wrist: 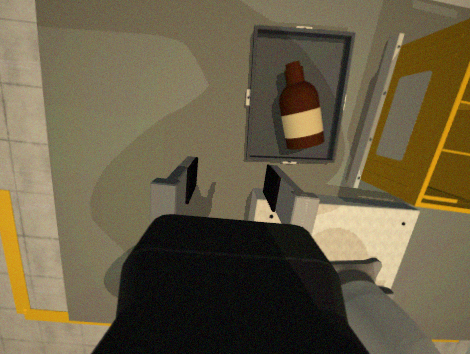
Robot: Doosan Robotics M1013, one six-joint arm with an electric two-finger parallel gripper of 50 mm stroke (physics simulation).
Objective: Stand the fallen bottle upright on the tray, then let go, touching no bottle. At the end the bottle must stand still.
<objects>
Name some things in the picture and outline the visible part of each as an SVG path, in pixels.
My gripper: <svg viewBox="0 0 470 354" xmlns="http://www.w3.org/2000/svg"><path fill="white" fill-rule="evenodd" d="M91 353L370 354L348 324L341 282L337 271L311 236L320 199L314 193L304 192L277 165L267 165L263 194L272 212L276 212L281 223L180 215L184 205L189 204L197 183L198 157L187 156L166 179L156 178L150 183L150 226L123 263L116 319Z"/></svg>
A brown bottle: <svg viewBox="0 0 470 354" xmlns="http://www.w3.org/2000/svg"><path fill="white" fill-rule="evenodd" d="M300 61L294 61L285 65L286 87L281 92L279 98L287 149L291 150L314 147L325 142L318 92L311 83L305 81L303 66L300 66Z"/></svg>
</objects>
